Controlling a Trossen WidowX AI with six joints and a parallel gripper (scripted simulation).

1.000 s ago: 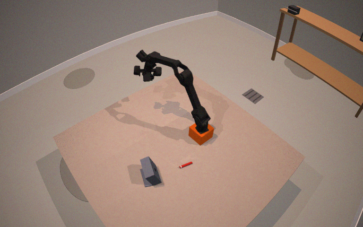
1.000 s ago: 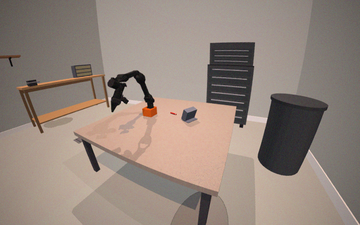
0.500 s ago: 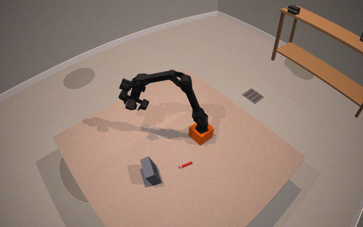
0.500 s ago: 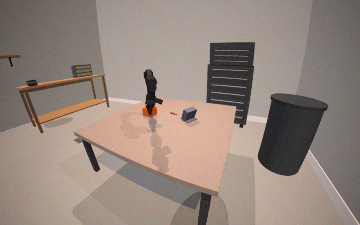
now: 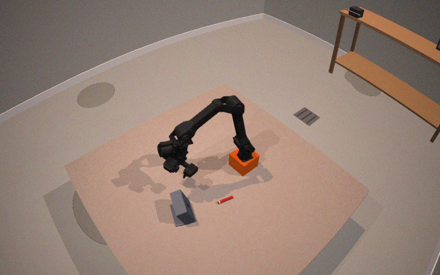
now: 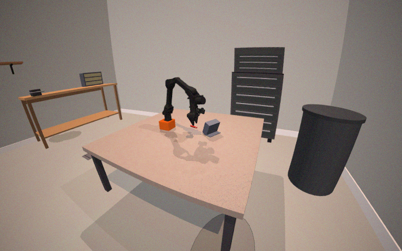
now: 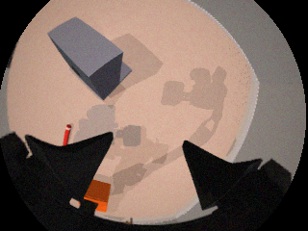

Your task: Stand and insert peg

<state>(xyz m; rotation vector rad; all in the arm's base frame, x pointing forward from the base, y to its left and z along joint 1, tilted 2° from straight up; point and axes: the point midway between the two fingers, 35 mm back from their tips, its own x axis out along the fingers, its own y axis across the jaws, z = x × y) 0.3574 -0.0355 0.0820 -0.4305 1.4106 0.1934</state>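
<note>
Now: gripper tip 150 mm past the peg, 180 mm to the right of it and 110 mm above it. Round my gripper tip: sloped panel (50 mm ahead, 160 mm to the left, 60 mm below).
</note>
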